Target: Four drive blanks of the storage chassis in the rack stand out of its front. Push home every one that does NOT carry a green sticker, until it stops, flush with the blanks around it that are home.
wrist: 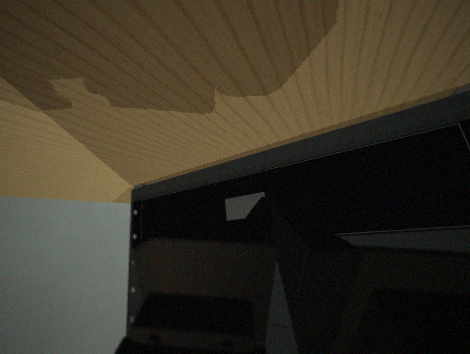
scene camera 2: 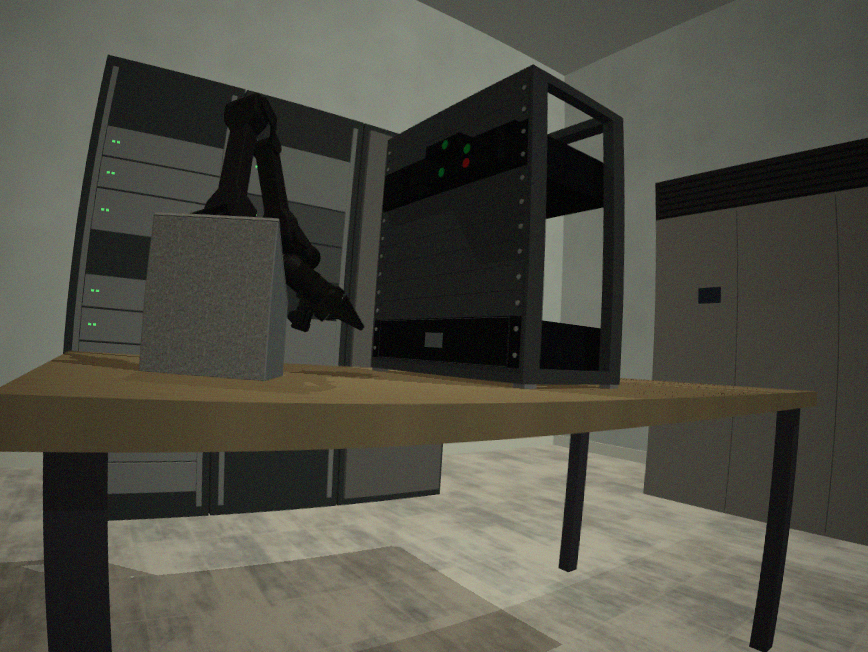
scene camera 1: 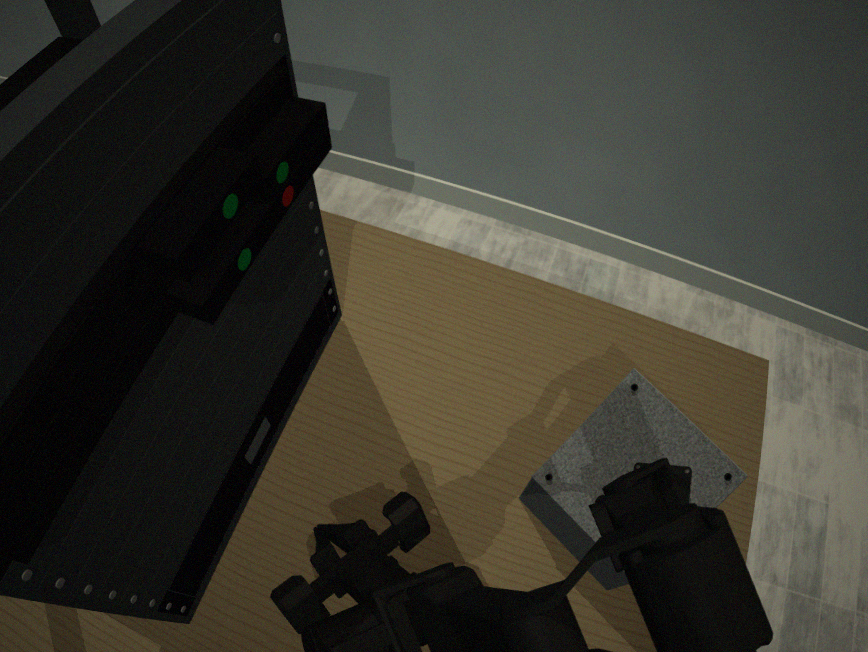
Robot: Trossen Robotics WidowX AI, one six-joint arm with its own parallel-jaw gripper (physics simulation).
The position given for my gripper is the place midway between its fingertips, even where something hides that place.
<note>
In view: my gripper (scene camera 1: pixel 317 528) and a rack (scene camera 1: pixel 165 327).
The rack is seen too in the wrist view (wrist: pixel 390 181) and in scene camera 2 (scene camera 2: pixel 459 292). My gripper is seen too in the wrist view (wrist: pixel 268 204) and in scene camera 2 (scene camera 2: pixel 362 328).
</note>
